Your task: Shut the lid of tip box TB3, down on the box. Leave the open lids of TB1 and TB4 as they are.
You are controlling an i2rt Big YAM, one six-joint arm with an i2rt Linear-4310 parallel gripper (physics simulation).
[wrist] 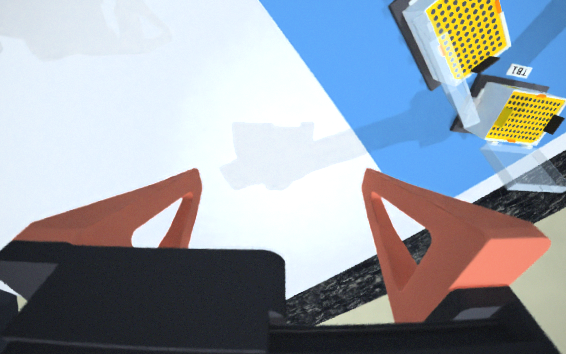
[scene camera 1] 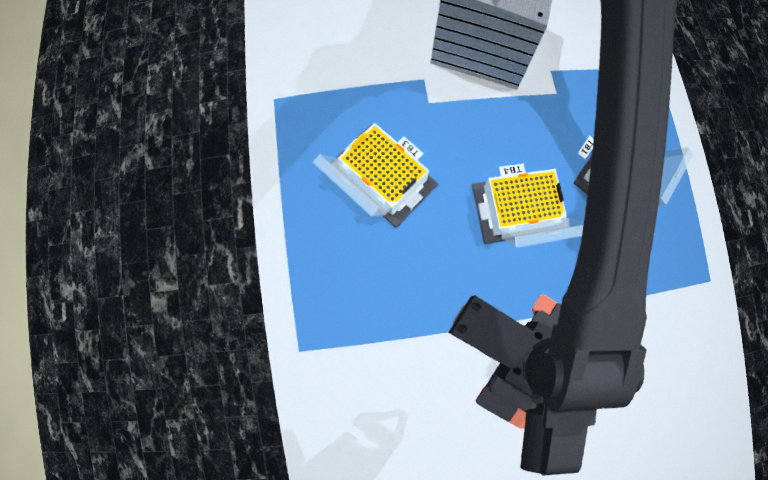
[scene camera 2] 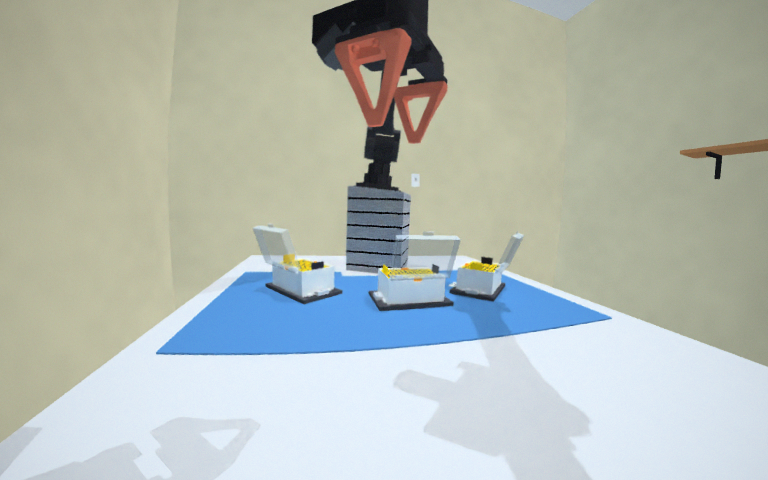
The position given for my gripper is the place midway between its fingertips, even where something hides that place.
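Note:
Clear lid (scene camera 1: pixel 344 177). Clear lid (scene camera 1: pixel 553 230). Clear lid (scene camera 1: pixel 676 161). My gripper (scene camera 1: pixel 519 359), (scene camera 2: pixel 397 136), (wrist: pixel 281 177).

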